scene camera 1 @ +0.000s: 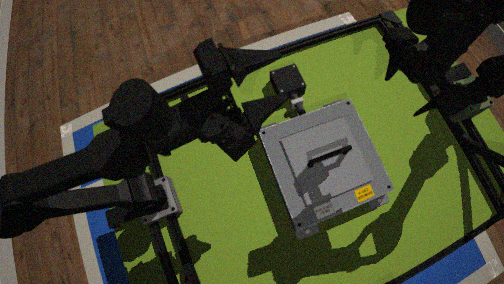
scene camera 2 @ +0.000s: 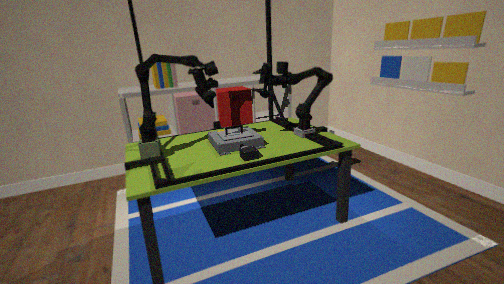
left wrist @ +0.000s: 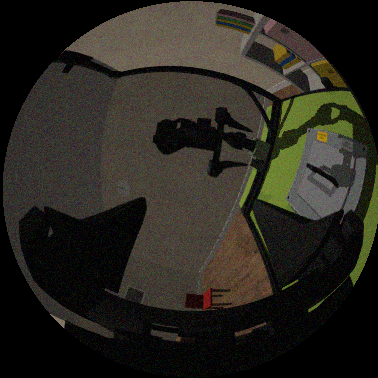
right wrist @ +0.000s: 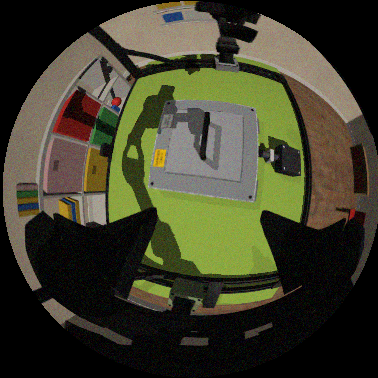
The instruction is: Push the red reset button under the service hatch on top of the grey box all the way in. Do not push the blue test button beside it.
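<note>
The grey box stands on the green table. Its flat grey service hatch looks closed, with a raised black handle. The red reset button and the blue test button do not show. My left gripper is open and empty, high up beyond the box's upper left side in scene camera 1. My right gripper is open and empty, raised to the upper right of the box in scene camera 1, apart from the handle.
A black block with a pale connector sits close beside the box. A yellow label is on the box top. Black rails edge the table. Arm shadows fall across the box and table.
</note>
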